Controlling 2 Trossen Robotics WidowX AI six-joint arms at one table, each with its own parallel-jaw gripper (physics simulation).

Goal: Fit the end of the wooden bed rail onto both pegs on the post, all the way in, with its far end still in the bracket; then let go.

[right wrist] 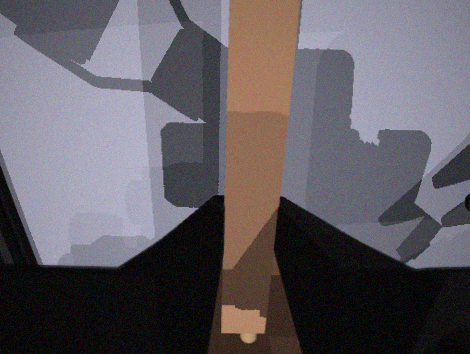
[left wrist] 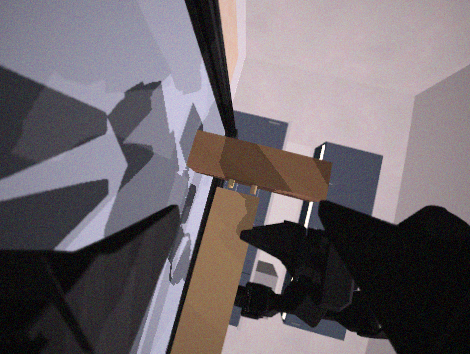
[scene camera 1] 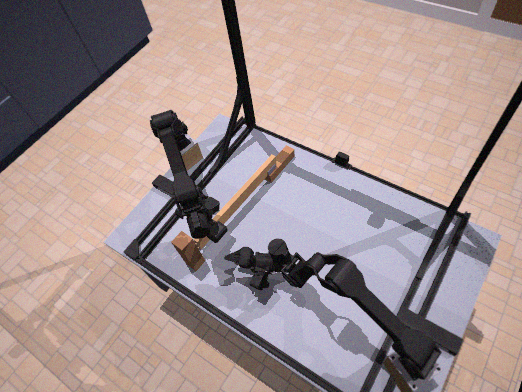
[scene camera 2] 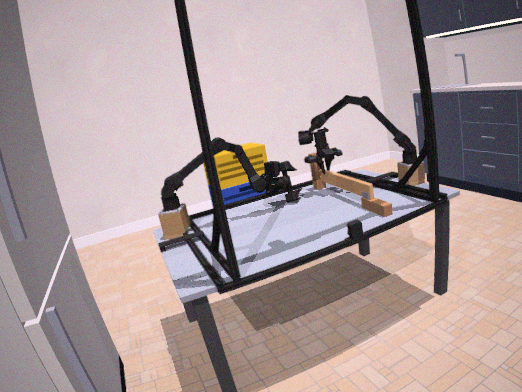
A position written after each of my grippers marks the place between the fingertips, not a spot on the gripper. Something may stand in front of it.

Note:
My left gripper (scene camera 1: pixel 229 260) is open and holds nothing. Also in view: a wooden bed rail (scene camera 1: pixel 245 191). My right gripper (right wrist: pixel 247 207) grips the wooden bed rail. Further things: a wooden post (left wrist: pixel 270 169).
The wooden bed rail is seen too in the right wrist view (right wrist: pixel 261 48), in the left wrist view (left wrist: pixel 207 309) and in scene camera 2 (scene camera 2: pixel 356 186). My left gripper is seen too in the left wrist view (left wrist: pixel 249 209). My right gripper also shows in the left wrist view (left wrist: pixel 240 233).

